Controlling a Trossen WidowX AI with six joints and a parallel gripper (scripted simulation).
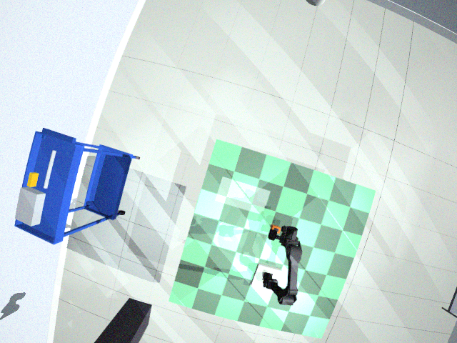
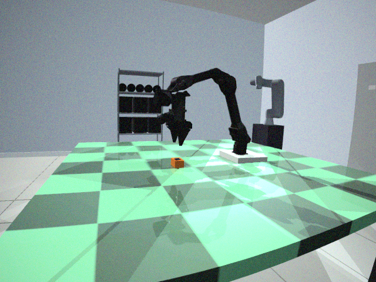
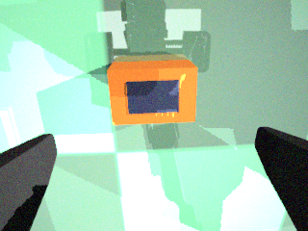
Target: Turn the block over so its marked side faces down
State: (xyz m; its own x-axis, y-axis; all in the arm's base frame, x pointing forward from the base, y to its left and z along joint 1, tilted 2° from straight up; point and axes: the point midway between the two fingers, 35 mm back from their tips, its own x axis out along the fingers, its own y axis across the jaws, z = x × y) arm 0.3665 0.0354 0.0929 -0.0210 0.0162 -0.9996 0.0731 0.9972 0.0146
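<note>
Now: gripper tip 7 cm above the block.
</note>
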